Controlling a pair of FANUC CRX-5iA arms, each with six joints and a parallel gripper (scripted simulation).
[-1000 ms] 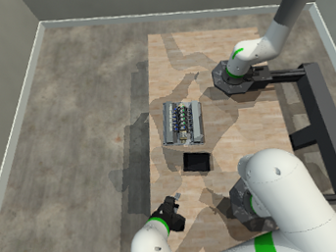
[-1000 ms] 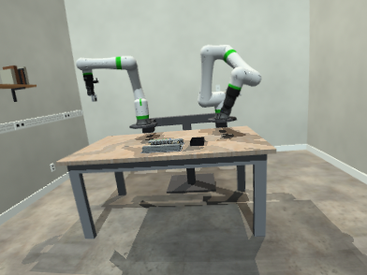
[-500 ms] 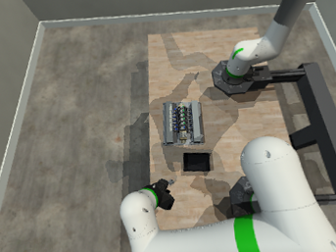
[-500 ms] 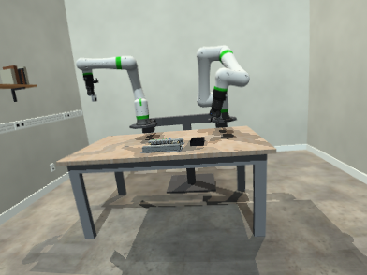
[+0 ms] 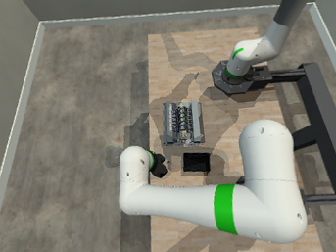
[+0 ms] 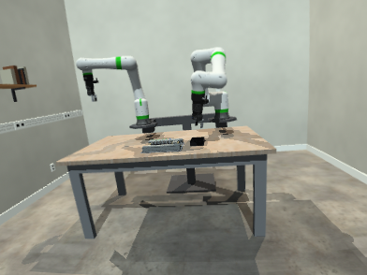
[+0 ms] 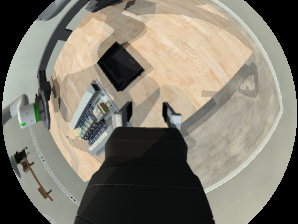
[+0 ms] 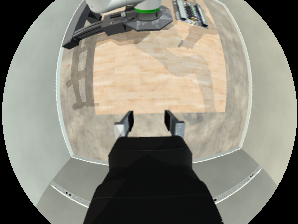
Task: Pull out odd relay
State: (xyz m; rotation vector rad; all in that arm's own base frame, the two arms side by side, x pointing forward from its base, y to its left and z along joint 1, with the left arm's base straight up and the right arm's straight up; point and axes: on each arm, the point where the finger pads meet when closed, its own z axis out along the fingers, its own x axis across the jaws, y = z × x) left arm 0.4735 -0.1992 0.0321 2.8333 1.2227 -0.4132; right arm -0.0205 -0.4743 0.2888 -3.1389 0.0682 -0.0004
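Observation:
The relay panel is 31 cm to the right of my left hand, 17 cm below it and 13 cm behind it. Round my left hand: black parts tray 20 cm behind, 17 cm below, 3 cm to the right.

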